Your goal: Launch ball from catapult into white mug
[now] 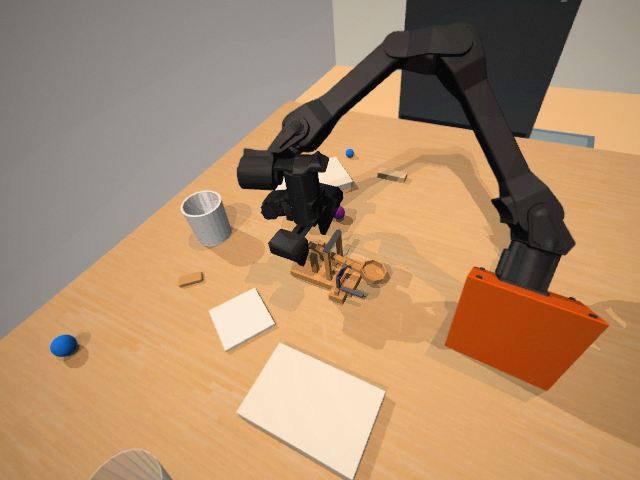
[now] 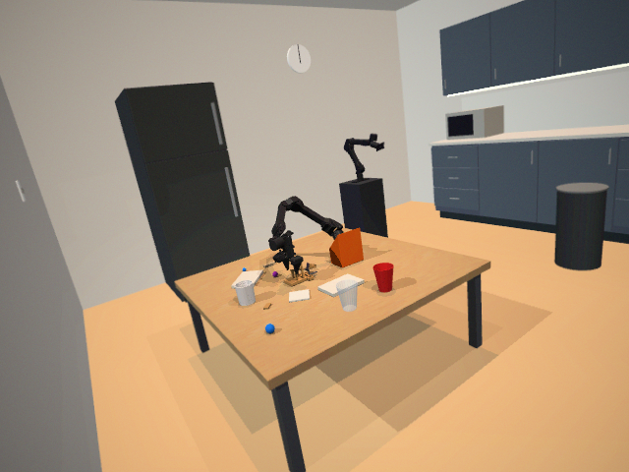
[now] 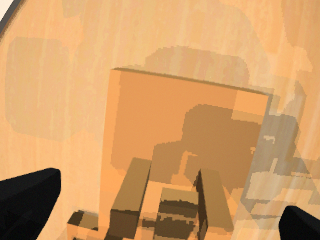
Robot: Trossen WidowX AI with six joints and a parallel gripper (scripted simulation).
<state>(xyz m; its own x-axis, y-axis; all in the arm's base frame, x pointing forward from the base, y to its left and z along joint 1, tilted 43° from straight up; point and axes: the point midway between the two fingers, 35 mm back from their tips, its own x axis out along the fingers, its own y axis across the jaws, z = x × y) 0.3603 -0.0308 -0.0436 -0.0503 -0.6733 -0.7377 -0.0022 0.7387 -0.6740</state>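
The purple ball is 2 cm ahead of my gripper tip, 16 cm to the right of it and 5 cm below it. The rest, counted from my gripper tip: wooden catapult: 7 cm behind, 2 cm to the left, 1 cm below; white mug: 28 cm ahead, 3 cm below; clear cup: 1 cm behind, 46 cm to the left, 3 cm below.
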